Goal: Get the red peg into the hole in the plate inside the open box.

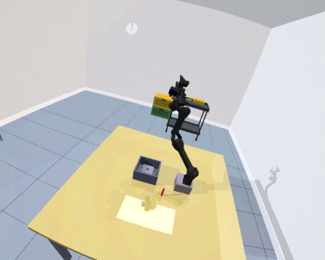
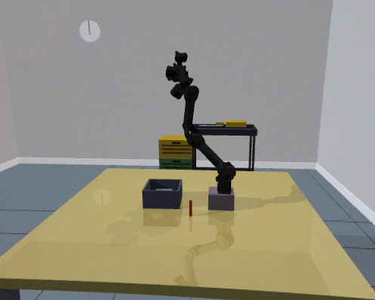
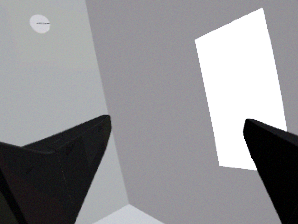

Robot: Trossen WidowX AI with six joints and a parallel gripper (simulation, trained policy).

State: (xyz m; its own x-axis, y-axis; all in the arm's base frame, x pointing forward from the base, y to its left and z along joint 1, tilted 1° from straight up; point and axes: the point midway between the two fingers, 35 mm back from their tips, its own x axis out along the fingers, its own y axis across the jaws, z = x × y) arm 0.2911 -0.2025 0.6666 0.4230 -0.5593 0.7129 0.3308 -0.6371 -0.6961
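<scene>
My gripper tip is 72 cm above the red peg, 38 cm to the right of it and 17 cm past it. From my gripper tip the other things lie so: dark box 74 cm below, 24 cm to the left, 1 cm ahead.
</scene>
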